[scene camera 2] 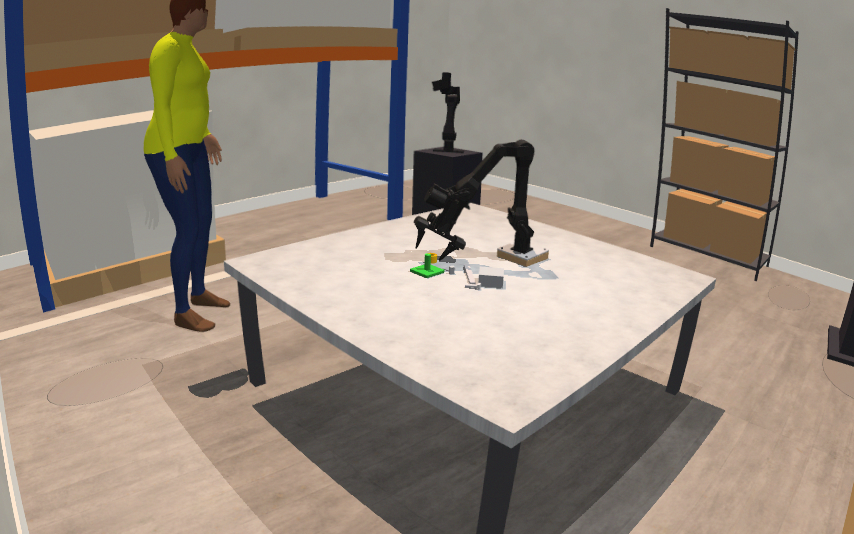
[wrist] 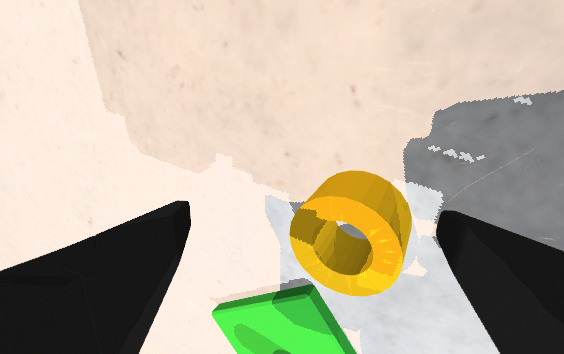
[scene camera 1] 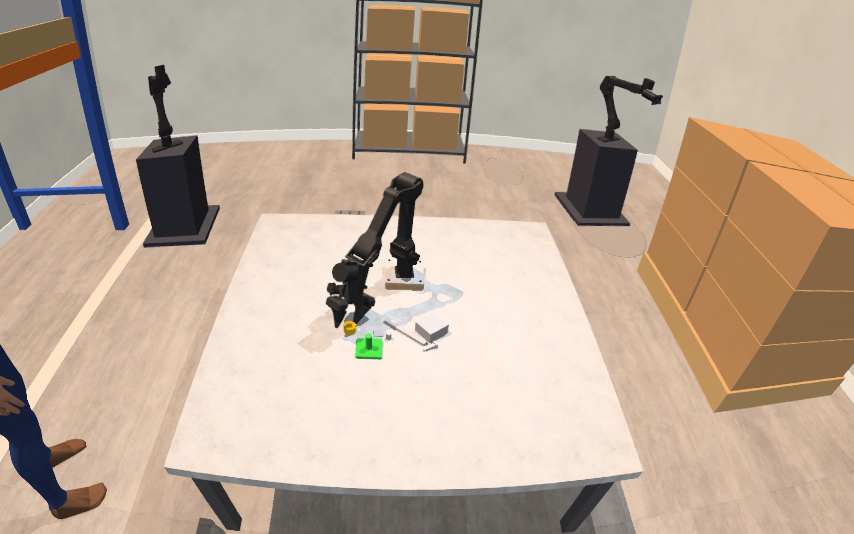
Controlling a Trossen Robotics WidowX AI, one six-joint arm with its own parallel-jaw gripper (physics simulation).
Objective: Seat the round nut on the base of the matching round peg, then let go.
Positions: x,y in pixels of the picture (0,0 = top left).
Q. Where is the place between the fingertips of my gripper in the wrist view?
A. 314,217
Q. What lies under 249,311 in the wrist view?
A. A green peg base.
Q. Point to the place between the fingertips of my gripper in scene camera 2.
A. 427,254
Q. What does the round nut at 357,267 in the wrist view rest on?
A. The table.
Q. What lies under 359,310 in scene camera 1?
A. My gripper.
